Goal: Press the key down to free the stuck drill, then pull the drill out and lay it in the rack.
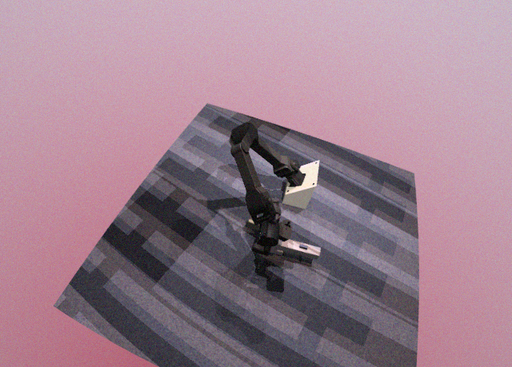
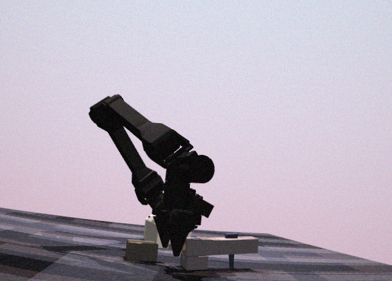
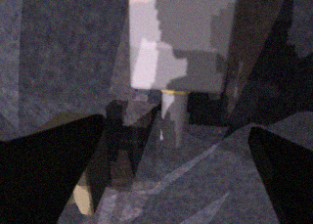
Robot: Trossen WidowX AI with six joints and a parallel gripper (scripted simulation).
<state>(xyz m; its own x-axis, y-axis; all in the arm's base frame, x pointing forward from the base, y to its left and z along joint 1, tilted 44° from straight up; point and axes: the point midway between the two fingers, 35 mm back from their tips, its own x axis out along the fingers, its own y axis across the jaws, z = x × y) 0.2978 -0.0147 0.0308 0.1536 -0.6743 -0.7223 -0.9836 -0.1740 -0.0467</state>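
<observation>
The drill lies 60 mm to the left of my gripper tip, 10 mm behind it and 10 mm above it. The rest, counted from my gripper tip: pale housing block 120 mm to the left, 20 mm behind, 10 mm above; then tan block 70 mm behind, 60 mm to the right, 20 mm below; then dark blue key 150 mm to the left, 20 mm behind, 20 mm above.
</observation>
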